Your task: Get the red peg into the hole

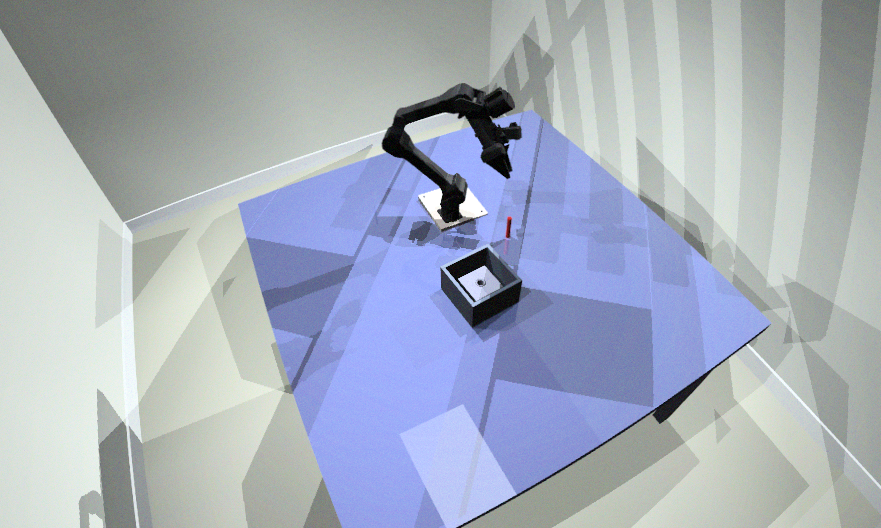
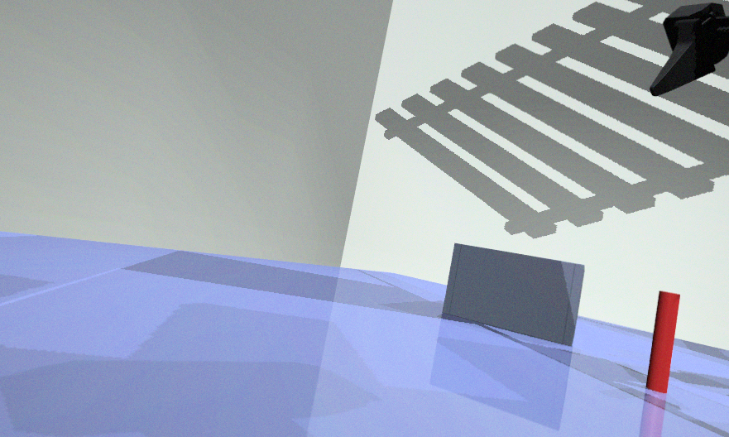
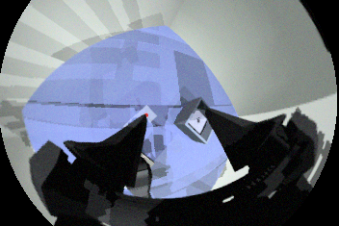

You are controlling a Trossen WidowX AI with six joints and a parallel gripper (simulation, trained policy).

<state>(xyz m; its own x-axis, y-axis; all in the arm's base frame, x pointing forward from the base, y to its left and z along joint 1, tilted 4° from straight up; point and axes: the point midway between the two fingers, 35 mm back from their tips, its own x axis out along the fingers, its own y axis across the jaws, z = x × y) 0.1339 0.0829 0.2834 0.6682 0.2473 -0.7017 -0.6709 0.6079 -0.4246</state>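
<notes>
Right now the red peg is 220 mm below my gripper tip and 20 mm to the left of it. The rest, counted from my gripper tip: dark grey box: 230 mm below, 180 mm to the right, 150 mm ahead; then grey plate: 210 mm below, 180 mm to the right, 150 mm ahead.
</notes>
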